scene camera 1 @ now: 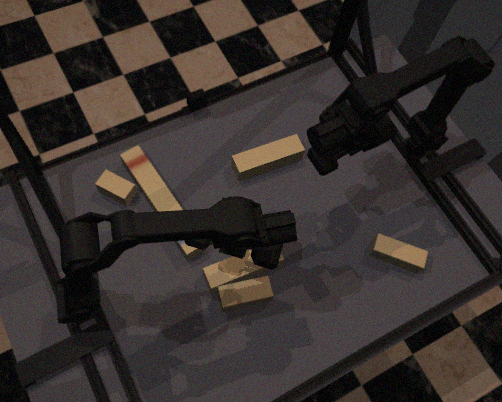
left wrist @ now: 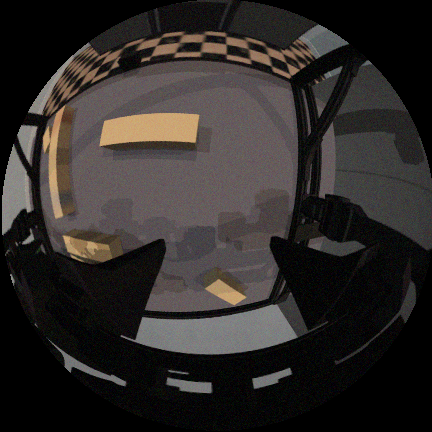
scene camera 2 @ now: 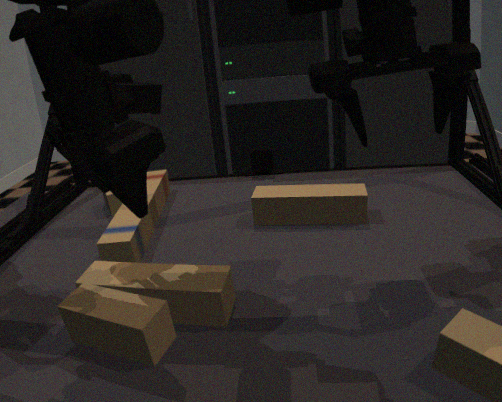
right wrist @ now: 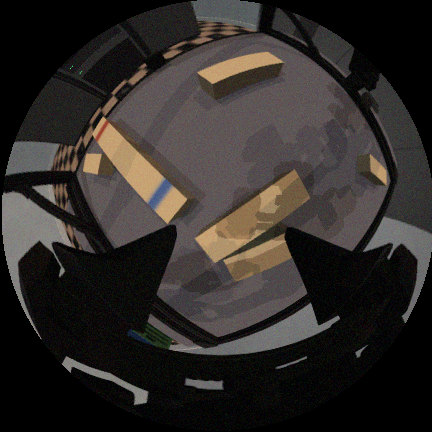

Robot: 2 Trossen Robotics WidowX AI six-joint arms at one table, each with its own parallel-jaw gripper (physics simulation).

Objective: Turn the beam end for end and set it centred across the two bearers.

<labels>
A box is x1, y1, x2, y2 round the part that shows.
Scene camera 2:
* left gripper: [308, 0, 480, 146]
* right gripper: [42, 64, 165, 218]
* long beam: [97, 170, 169, 262], on the table
</labels>
